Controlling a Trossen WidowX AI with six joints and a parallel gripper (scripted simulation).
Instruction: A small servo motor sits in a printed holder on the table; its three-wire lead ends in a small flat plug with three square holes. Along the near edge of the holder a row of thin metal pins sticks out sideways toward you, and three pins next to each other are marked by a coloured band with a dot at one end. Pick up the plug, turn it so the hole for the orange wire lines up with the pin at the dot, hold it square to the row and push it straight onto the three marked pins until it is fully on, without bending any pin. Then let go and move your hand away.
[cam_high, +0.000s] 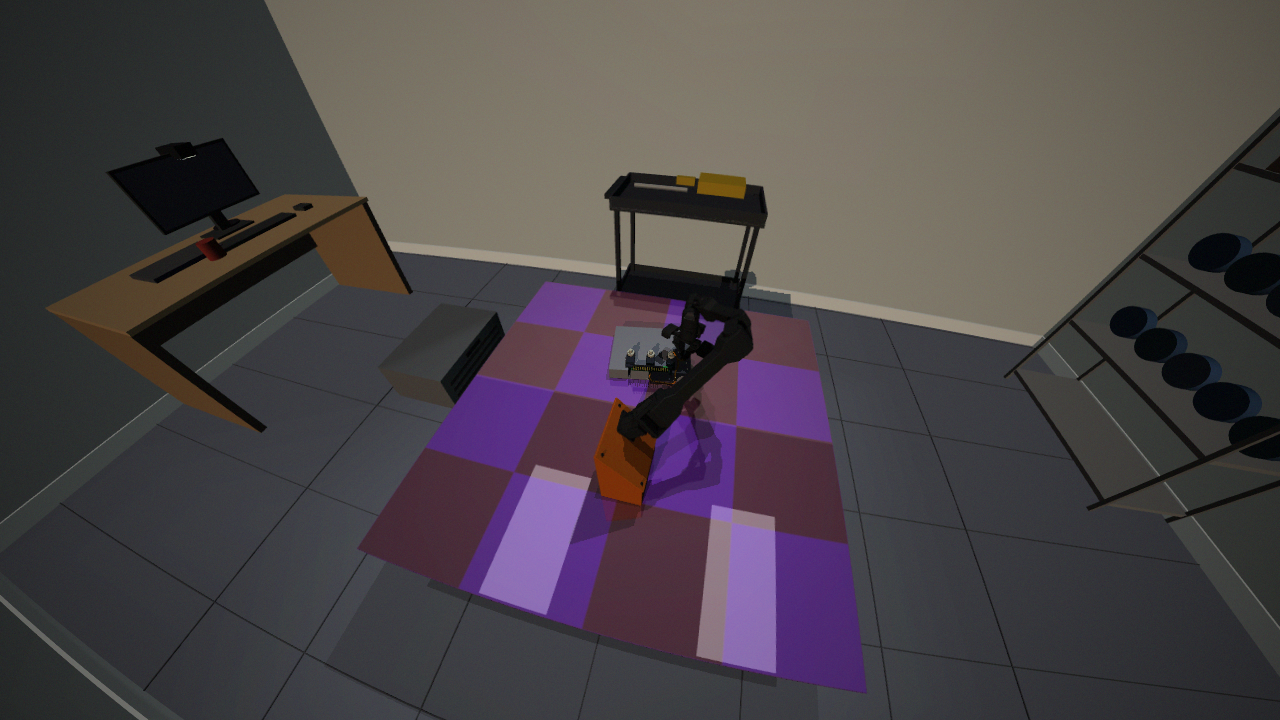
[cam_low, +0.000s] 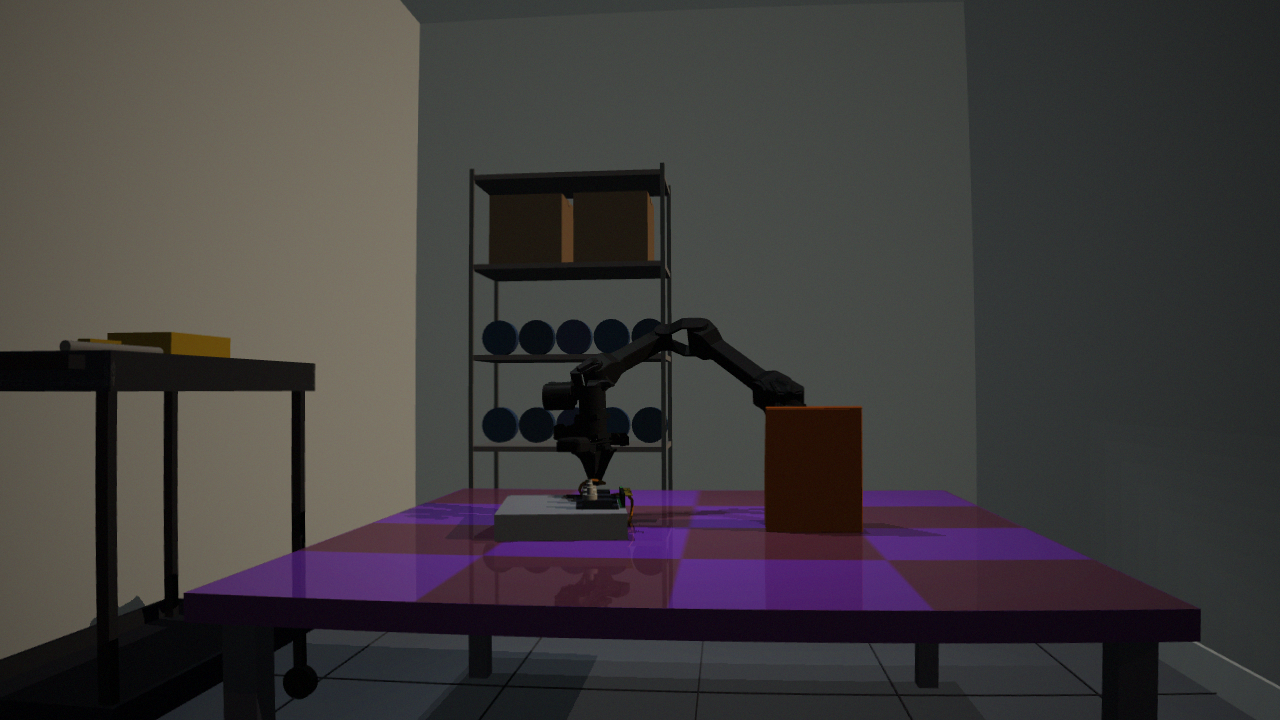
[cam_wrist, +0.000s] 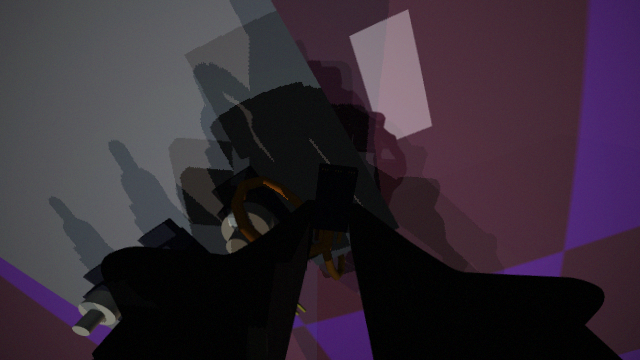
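Right now my gripper tip is 6 cm to the right of the green band and 6 cm past it.
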